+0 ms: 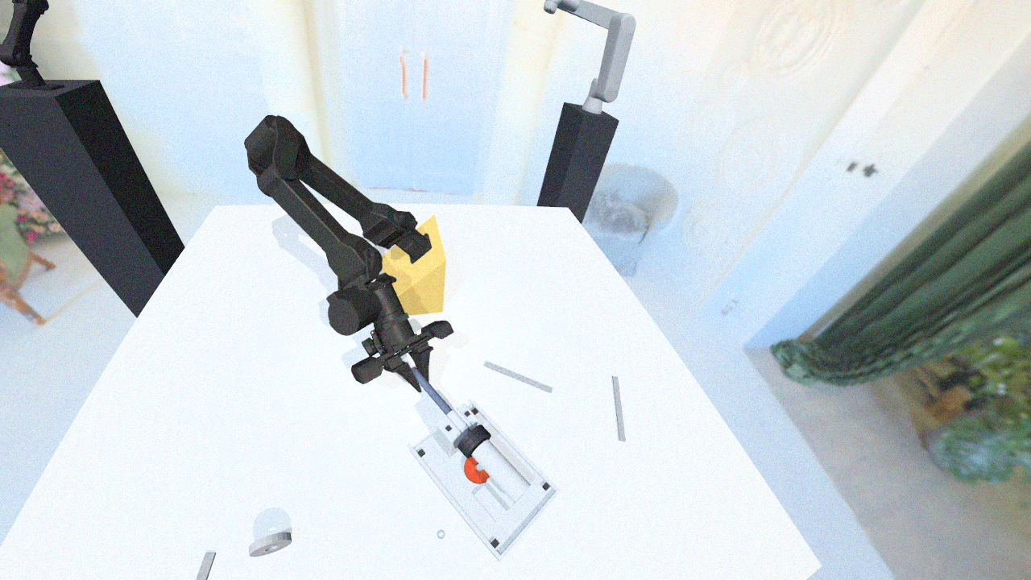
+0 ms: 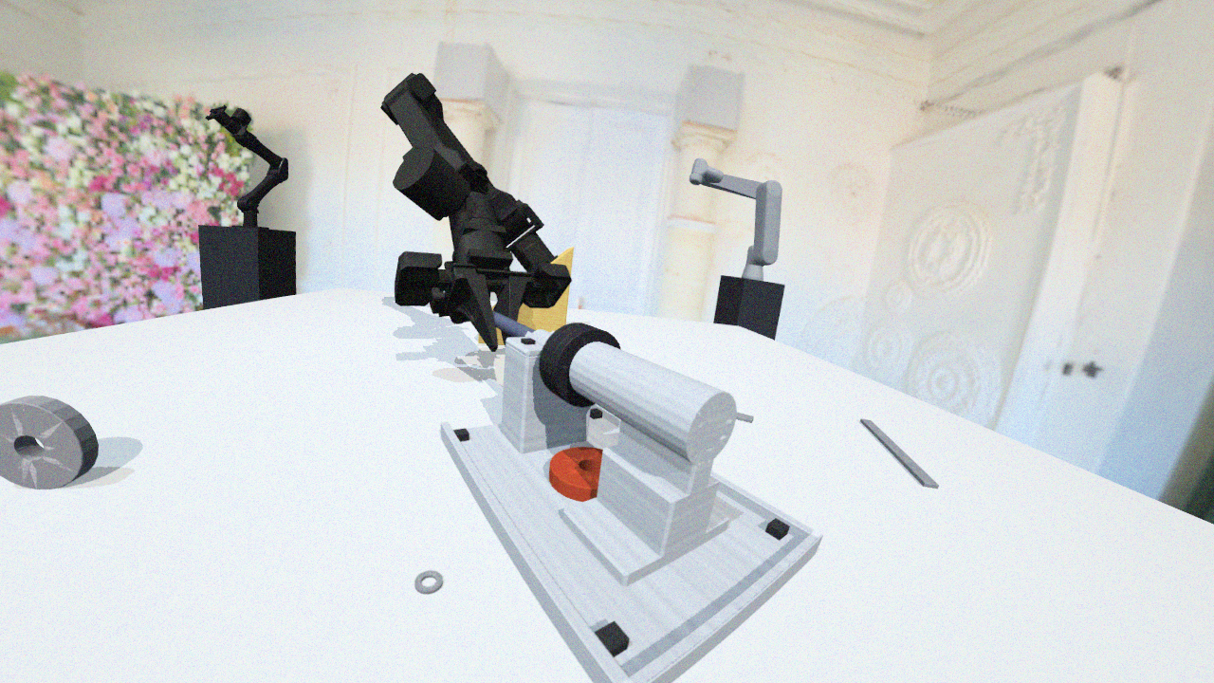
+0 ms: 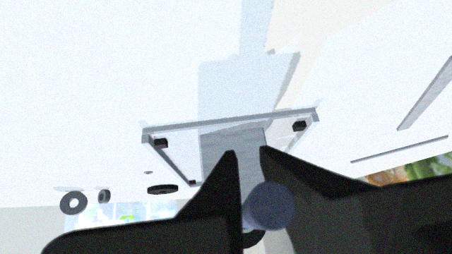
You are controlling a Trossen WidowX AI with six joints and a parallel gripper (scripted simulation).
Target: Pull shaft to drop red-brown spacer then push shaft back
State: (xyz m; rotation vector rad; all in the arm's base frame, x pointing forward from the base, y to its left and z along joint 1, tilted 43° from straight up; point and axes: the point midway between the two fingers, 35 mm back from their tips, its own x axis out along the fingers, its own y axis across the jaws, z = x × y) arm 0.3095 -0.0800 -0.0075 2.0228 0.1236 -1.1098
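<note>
The blue-grey shaft is 50 mm ahead of my gripper tip, 30 mm above it and 20 mm to the left of it. From my gripper tip the other things lie so: grey disc: 250 mm to the right, 190 mm ahead, 30 mm below; black spacer: 130 mm ahead, 60 mm to the left, 30 mm above; red-brown spacer: 150 mm ahead, 70 mm to the left, 40 mm below.
</note>
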